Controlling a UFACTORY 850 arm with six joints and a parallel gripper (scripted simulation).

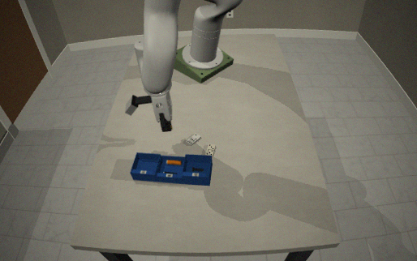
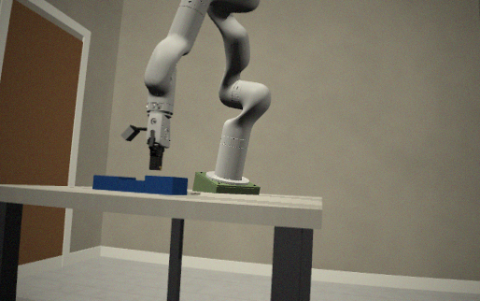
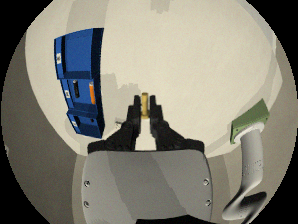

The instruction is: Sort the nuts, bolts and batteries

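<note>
My gripper is now 140 mm short of the black bolt, 90 mm to the right of it and 80 mm above it. The rest, counted from my hand: orange battery 100 mm ahead, 20 mm to the left, 70 mm below; then tan bolt 10 mm to the left, 20 mm below; then domino 80 mm to the left, 80 mm below.
</note>
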